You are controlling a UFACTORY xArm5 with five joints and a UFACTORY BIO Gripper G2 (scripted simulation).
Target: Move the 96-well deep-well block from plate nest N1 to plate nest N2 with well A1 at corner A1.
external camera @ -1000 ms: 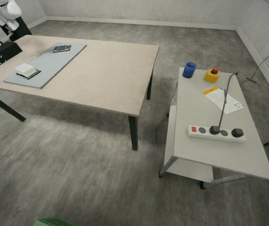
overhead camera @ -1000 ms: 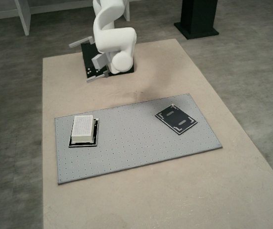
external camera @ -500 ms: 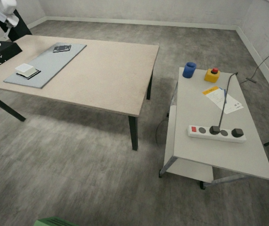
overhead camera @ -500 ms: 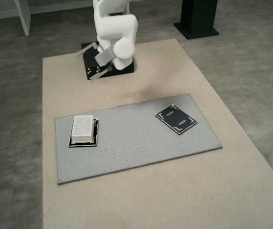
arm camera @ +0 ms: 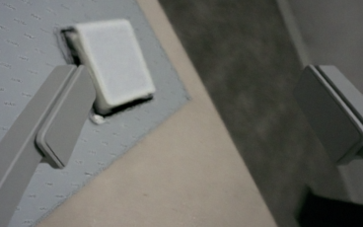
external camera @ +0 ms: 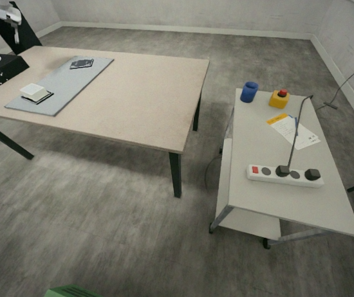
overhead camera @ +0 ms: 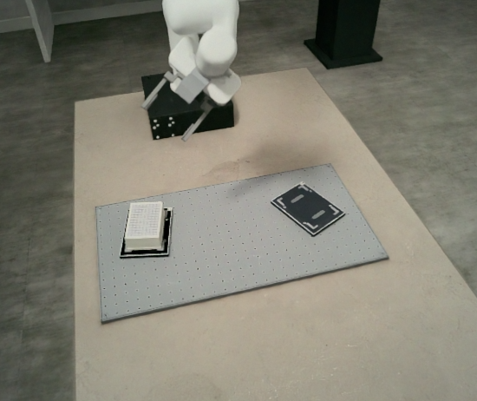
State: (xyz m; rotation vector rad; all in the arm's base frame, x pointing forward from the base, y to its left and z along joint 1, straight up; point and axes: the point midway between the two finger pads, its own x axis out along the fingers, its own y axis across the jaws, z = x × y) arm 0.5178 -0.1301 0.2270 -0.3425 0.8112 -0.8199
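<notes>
My hand is 27 cm above the white 96-well deep-well block, 11 cm to the left of it and 6 cm short of it.
</notes>
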